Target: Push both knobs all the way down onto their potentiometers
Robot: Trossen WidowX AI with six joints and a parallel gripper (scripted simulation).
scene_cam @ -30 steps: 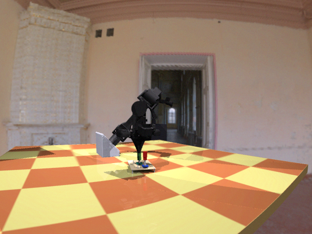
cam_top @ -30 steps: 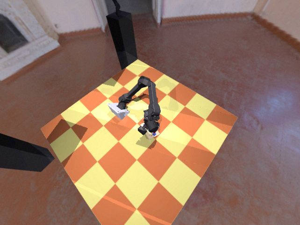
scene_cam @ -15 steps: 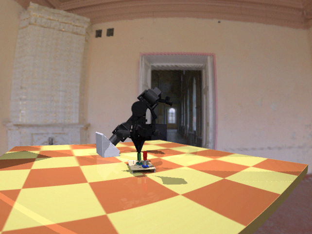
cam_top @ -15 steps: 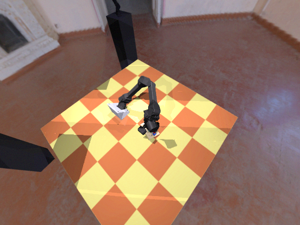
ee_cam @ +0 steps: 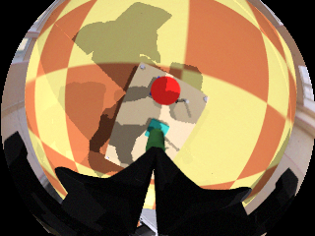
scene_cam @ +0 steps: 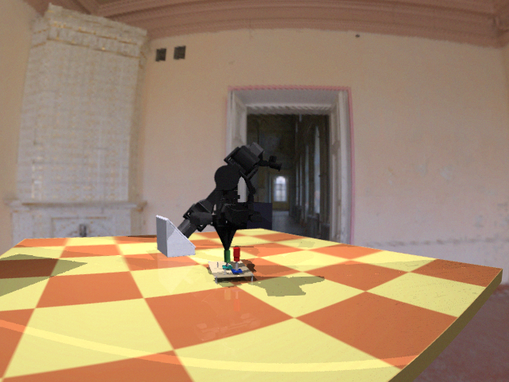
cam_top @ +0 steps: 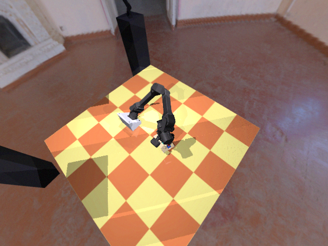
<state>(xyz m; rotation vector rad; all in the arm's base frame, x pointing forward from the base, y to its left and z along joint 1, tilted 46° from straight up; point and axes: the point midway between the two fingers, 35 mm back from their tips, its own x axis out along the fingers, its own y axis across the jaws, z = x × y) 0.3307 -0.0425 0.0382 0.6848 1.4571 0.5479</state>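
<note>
My gripper tip is now 20 mm above the green knob. Round my gripper tip: red knob 50 mm ahead.
</note>
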